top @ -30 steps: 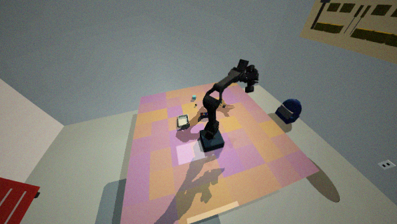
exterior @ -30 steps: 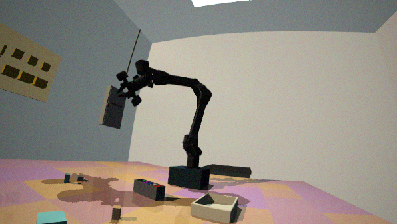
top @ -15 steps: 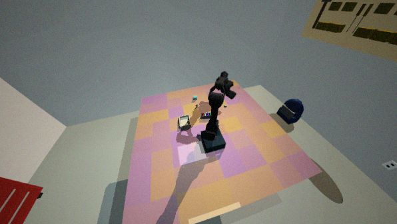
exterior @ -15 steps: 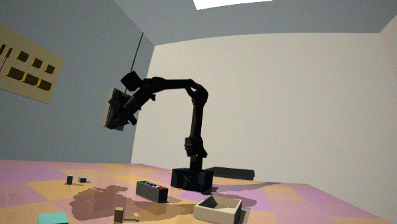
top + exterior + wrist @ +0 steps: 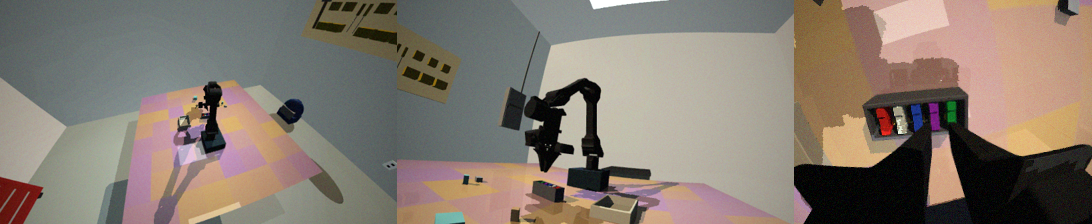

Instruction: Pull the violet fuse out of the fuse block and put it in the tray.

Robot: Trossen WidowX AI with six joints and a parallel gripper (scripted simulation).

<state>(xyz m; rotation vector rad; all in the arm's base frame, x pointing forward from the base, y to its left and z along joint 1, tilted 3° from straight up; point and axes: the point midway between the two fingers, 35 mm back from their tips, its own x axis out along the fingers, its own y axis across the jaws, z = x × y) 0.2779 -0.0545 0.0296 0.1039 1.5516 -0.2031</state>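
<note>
Right now the violet fuse is 50 mm below my gripper tip and 10 mm behind it. Also, from my gripper tip: white fuse 50 mm below, 40 mm to the left; then blue fuse 50 mm below, 20 mm to the left; then green fuse 50 mm below, 10 mm to the right, 10 mm behind.
</note>
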